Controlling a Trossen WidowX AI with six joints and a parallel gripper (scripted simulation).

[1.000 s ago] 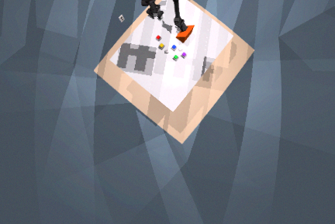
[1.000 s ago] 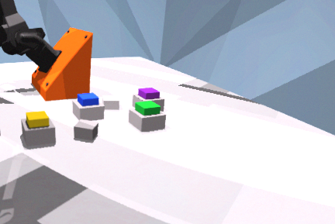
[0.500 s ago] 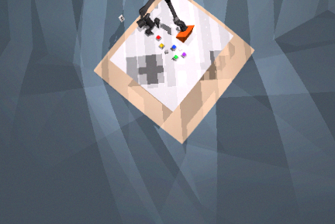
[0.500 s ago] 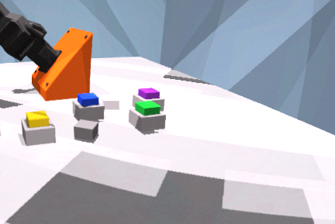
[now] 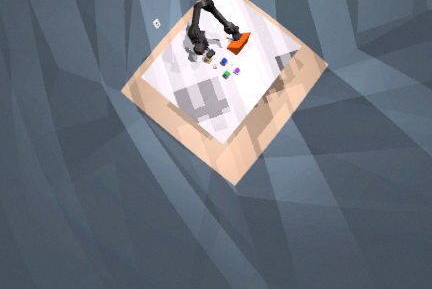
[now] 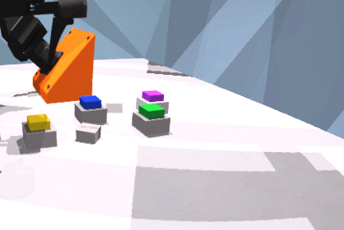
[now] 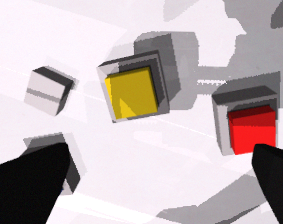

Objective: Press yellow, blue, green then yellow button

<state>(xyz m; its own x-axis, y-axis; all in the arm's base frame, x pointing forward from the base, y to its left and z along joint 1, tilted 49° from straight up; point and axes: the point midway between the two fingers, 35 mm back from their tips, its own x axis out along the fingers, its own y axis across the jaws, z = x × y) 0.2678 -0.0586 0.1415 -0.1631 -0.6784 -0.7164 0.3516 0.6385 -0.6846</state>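
Now: gripper tip 1 cm short of the yellow button, 2 cm to the right of it and 8 cm above it. Round my gripper tip: blue button: 4 cm behind, 14 cm to the left, 8 cm below; small grey block: 3 cm ahead, 10 cm to the left, 10 cm below; red button: 5 cm behind, 6 cm to the right, 8 cm below.
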